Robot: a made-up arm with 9 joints. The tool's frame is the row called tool.
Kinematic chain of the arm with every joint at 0, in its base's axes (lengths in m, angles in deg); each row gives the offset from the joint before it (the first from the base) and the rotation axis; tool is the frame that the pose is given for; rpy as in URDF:
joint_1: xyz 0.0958 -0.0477 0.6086 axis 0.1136 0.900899 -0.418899
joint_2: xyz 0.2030 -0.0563 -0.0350 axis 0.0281 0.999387 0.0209
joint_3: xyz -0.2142 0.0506 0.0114 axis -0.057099 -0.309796 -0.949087
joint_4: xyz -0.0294 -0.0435 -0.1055 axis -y
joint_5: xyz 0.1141 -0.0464 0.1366 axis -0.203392 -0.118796 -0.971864
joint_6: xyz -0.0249 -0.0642 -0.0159 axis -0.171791 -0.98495 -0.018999
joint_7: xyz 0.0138 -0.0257 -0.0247 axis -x
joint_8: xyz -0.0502 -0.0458 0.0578 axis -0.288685 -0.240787 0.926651
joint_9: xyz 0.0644 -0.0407 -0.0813 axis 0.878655 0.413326 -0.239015
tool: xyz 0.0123 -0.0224 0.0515 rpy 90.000 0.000 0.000
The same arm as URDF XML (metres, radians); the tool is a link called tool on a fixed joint. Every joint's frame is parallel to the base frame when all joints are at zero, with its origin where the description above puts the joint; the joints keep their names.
<robot name="arm">
<joint name="tool_fixed" type="fixed"><parent link="link9"/><child link="tool"/><origin xyz="0.0123 -0.0224 0.0515" rpy="1.5708 0 0"/></joint>
<joint name="joint_9" type="continuous"><parent link="link8"/><child link="link9"/><origin xyz="0.0644 -0.0407 -0.0813" rpy="0 0 0"/><axis xyz="0.878677 0.413289 -0.238994"/></joint>
<joint name="joint_8" type="continuous"><parent link="link7"/><child link="link8"/><origin xyz="-0.0502 -0.0458 0.0578" rpy="0 0 0"/><axis xyz="-0.288685 -0.240787 0.926651"/></joint>
<joint name="joint_7" type="continuous"><parent link="link6"/><child link="link7"/><origin xyz="0.0138 -0.0257 -0.0247" rpy="0 0 0"/><axis xyz="-1 0 0"/></joint>
<joint name="joint_6" type="continuous"><parent link="link5"/><child link="link6"/><origin xyz="-0.0249 -0.0642 -0.0159" rpy="0 0 0"/><axis xyz="-0.171791 -0.98495 -0.018999"/></joint>
<joint name="joint_5" type="continuous"><parent link="link4"/><child link="link5"/><origin xyz="0.1141 -0.0464 0.1366" rpy="0 0 0"/><axis xyz="-0.203392 -0.118796 -0.971864"/></joint>
<joint name="joint_4" type="continuous"><parent link="link3"/><child link="link4"/><origin xyz="-0.0294 -0.0435 -0.1055" rpy="0 0 0"/><axis xyz="0 -1 0"/></joint>
<joint name="joint_3" type="continuous"><parent link="link2"/><child link="link3"/><origin xyz="-0.2142 0.0506 0.0114" rpy="0 0 0"/><axis xyz="-0.057099 -0.309796 -0.949087"/></joint>
<joint name="joint_2" type="continuous"><parent link="link1"/><child link="link2"/><origin xyz="0.203 -0.0563 -0.035" rpy="0 0 0"/><axis xyz="0.0281 0.999387 0.0209"/></joint>
<joint name="joint_1" type="continuous"><parent link="base"/><child link="link1"/><origin xyz="0.0958 -0.0477 0.6086" rpy="0 0 0"/><axis xyz="0.1136 0.900899 -0.418899"/></joint>
<link name="base"/>
<link name="link1"/>
<link name="link2"/>
<link name="link3"/>
<link name="link4"/>
<link name="link5"/>
<link name="link6"/>
<link name="link7"/>
<link name="link8"/>
<link name="link9"/>
<link name="tool"/>
</robot>

